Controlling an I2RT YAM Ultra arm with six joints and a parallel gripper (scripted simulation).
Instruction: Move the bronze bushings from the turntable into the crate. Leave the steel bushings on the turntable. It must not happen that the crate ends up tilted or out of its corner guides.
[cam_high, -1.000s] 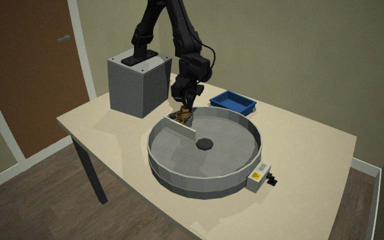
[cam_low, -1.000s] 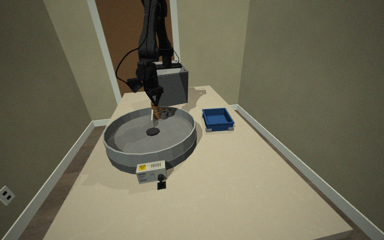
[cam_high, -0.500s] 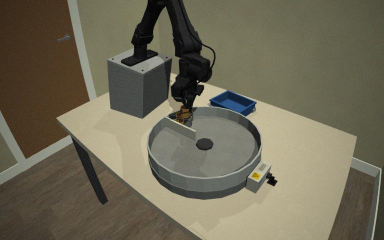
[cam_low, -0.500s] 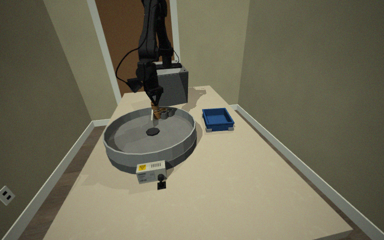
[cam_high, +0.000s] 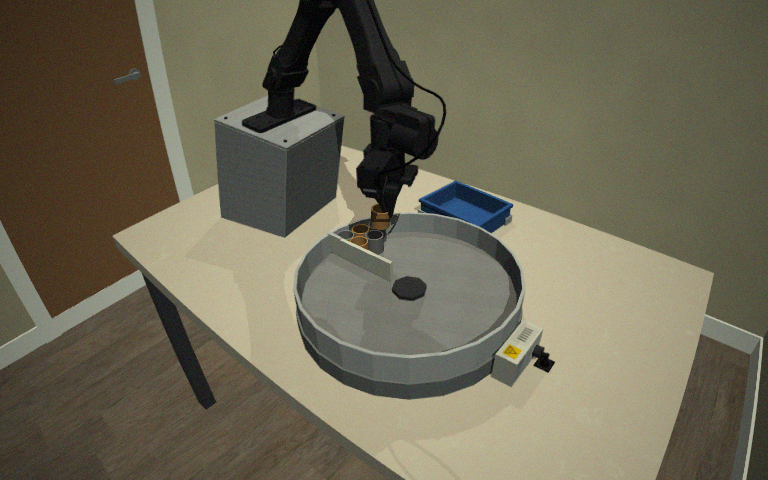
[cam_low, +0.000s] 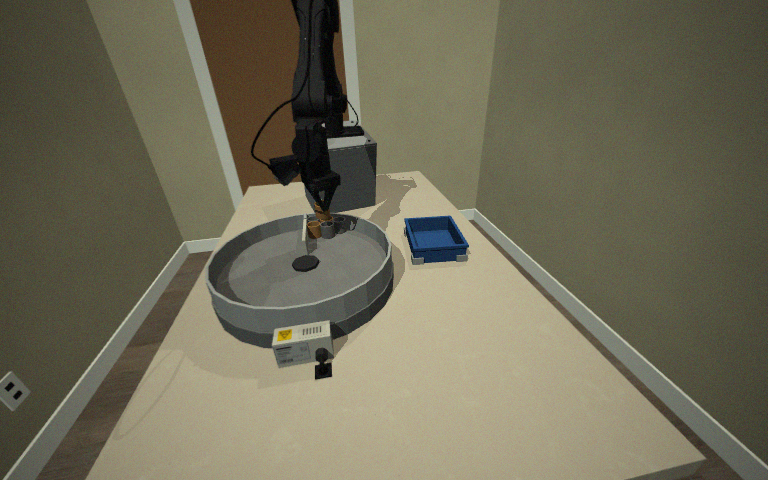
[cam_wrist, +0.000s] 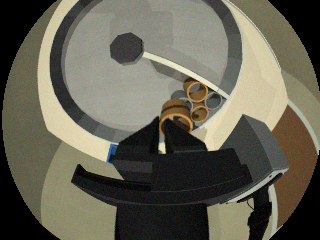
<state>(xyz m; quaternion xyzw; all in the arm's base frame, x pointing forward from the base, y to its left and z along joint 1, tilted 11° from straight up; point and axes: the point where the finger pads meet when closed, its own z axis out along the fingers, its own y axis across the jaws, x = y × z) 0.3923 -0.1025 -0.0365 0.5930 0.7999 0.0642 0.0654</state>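
Right now my hand is 30 mm short of the blue crate, 300 mm to the right of it and 130 mm above it. Also, from my hand: grey turntable (90 mm ahead, 70 mm to the right, 110 mm below).
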